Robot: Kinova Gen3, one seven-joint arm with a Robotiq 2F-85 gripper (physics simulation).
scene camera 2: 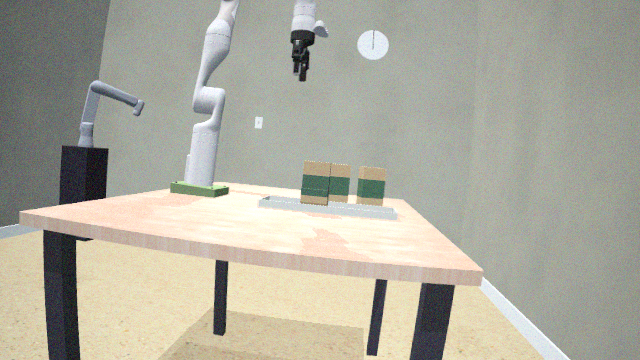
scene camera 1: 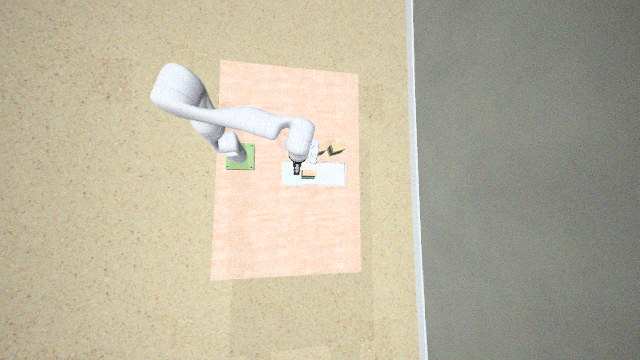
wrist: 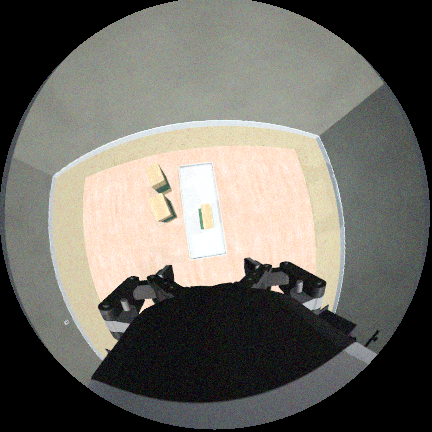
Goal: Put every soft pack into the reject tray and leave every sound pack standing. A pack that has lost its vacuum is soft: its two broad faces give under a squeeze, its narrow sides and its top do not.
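Places are measured from the arm's base along level axes (x back, y right, z up), in centimetres.
Pixels of known places: gripper, fingertip midpoint: (scene camera 2: pixel 299 78) (wrist: pixel 208 269); arm's base, link origin: (scene camera 2: pixel 199 184) (scene camera 1: pixel 238 155).
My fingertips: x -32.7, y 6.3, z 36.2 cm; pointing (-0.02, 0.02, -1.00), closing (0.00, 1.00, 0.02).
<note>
Ahead of a thing's pixels: the offset from my fingertips to its middle. Level surfaces: height alone.
My gripper (scene camera 1: pixel 296 171) (scene camera 2: pixel 301 78) (wrist: pixel 208 269) is open and empty, high above the table near the robot-side end of the reject tray. The white, shallow reject tray {dx -12.8, dy +0.4, dz -38.2 cm} (scene camera 1: pixel 332 179) (scene camera 2: pixel 370 212) (wrist: pixel 196 185) holds one tan pack with a green band {dx -8.4, dy +1.8, dz -32.0 cm} (scene camera 1: pixel 309 173) (scene camera 2: pixel 315 187) (wrist: pixel 207 216), standing upright. Two similar packs stand outside, beside the tray's long side. The nearer to the robot base (scene camera 1: pixel 322 148) (scene camera 2: pixel 340 183) (wrist: pixel 161 207) is partly hidden in both scene views. The farther pack {dx -24.2, dy -15.3, dz -32.3 cm} (scene camera 1: pixel 337 148) (scene camera 2: pixel 371 186) (wrist: pixel 157 176) stands turned at an angle. Softness cannot be seen.
The arm's green base plate (scene camera 1: pixel 248 161) (scene camera 2: pixel 199 189) sits at the left edge of the table {dz -39.3 cm} (scene camera 1: pixel 285 230) (scene camera 2: pixel 225 227) (wrist: pixel 270 200). In scene camera 2, a small grey arm (scene camera 2: pixel 114 93) stands on a black pedestal (scene camera 2: pixel 84 172) beyond the table.
</note>
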